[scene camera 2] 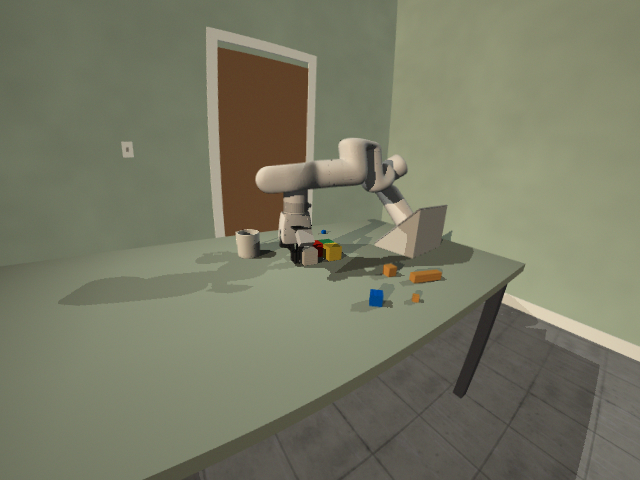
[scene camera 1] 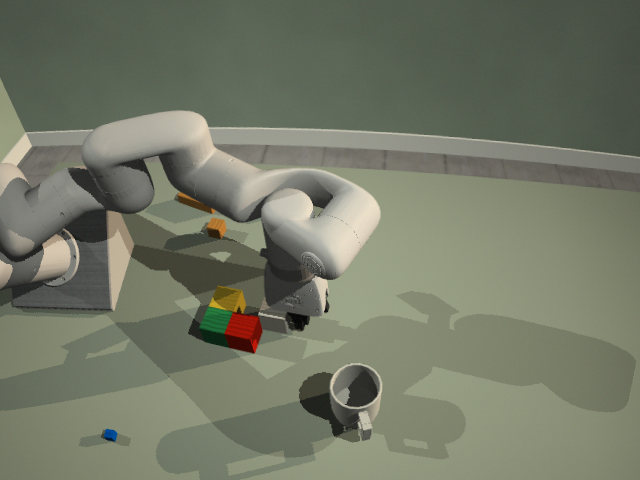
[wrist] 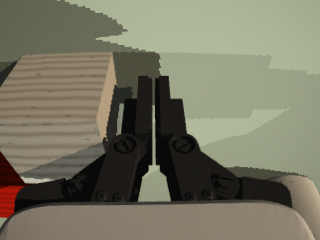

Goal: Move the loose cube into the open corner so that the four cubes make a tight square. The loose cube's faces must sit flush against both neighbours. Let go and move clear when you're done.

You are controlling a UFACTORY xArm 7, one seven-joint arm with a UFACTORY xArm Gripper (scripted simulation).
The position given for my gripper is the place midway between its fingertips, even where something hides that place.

I see my gripper (scene camera 1: 301,323), a beige cube (scene camera 1: 273,320), a red cube (scene camera 1: 243,332) and a yellow cube (scene camera 1: 225,298).
The beige cube shows as well in the wrist view (wrist: 67,110). My gripper is seen too in the wrist view (wrist: 153,95). The wrist view misses the yellow cube: it is out of frame.
